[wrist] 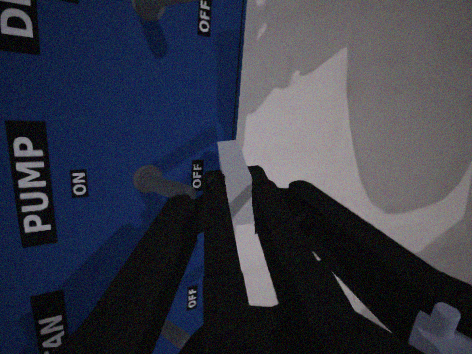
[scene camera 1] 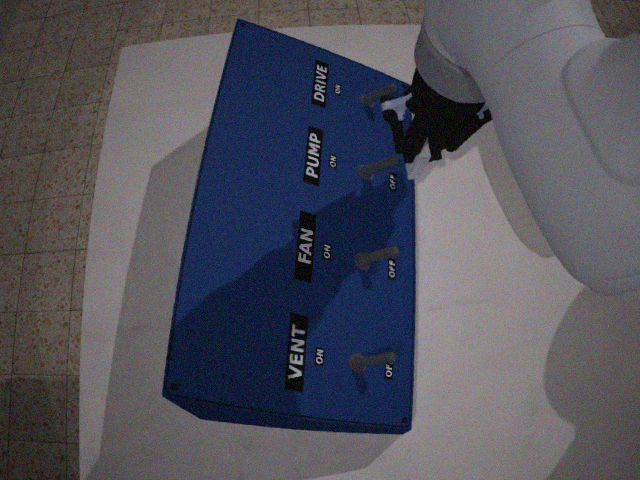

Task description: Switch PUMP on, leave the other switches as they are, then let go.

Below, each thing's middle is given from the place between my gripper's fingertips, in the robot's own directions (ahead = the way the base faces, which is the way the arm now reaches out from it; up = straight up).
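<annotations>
The pump lever (wrist: pixel 169 188) is 3 cm above my hand, 4 cm ahead of it and 1 cm to the left of it. Going by their middles, the lever is the nearest to my hand of the things named here. And the blue switch panel (scene camera 1: pixel 274 305)? I find it 7 cm to the left of my hand and 14 cm ahead of it.
</annotations>
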